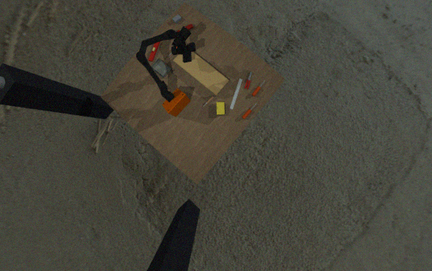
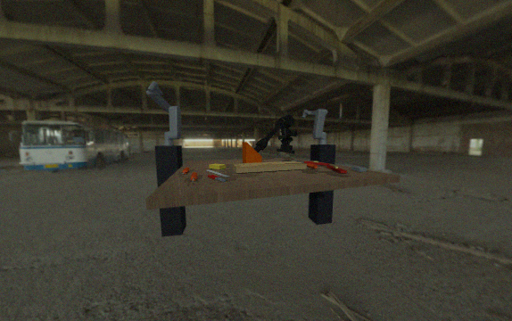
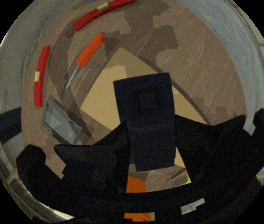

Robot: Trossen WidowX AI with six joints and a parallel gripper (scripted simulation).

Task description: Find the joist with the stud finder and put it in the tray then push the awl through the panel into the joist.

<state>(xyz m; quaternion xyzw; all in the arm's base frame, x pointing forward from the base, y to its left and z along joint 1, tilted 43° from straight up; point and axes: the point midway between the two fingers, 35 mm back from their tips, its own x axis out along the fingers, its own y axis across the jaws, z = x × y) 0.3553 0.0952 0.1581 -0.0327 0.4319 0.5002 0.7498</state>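
My gripper tip is now 30 mm below the green light, 20 mm to the right of it and 10 mm short of it. The rest, counted from my gripper tip: grey block 440 mm to the left, 230 mm ahead, 130 mm below; then awl 400 mm to the right, 150 mm behind, 130 mm below; then grey tray 230 mm behind, 150 mm to the left, 130 mm below.
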